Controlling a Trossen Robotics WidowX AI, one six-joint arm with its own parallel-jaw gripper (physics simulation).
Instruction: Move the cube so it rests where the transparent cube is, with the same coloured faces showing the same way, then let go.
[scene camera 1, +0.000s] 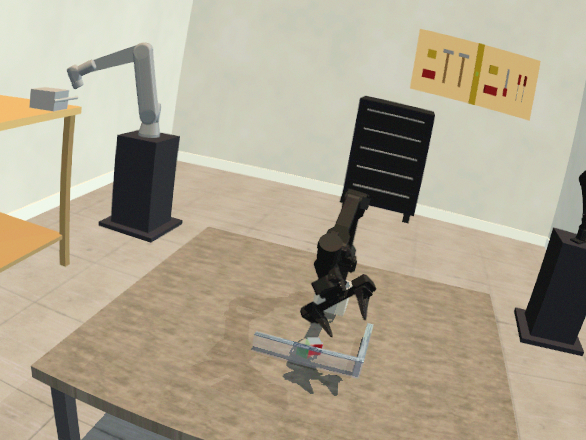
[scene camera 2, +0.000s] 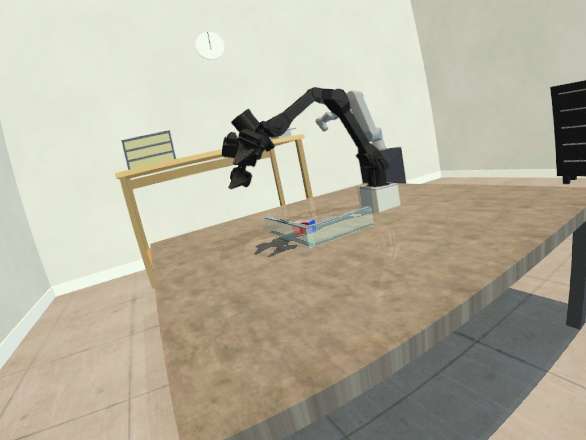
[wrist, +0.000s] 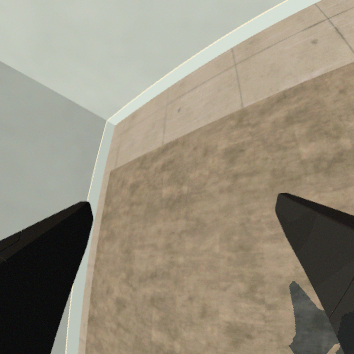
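Red, green and whitish cube faces (scene camera 1: 315, 349) show low behind the long clear wall in scene camera 1. Red and blue cube faces (scene camera 2: 302, 229) show inside the corner of the clear walls in scene camera 2. The patches are small and partly seen through the walls, so I cannot separate the solid cube from the transparent cube. My gripper (scene camera 1: 347, 326) (scene camera 2: 234, 175) (wrist: 185, 206) is open, with nothing between its fingers. It hangs well above the table, apart from the coloured faces. Neither cube shows in the wrist view.
Low clear walls (scene camera 1: 335, 356) (scene camera 2: 345, 226) form an L on the brown table (scene camera 1: 430, 395) (scene camera 2: 240, 310) (wrist: 175, 260), beside the coloured faces. The arm's pale base block (scene camera 2: 387, 197) stands behind them. The gripper's shadow lies on the table near the walls.
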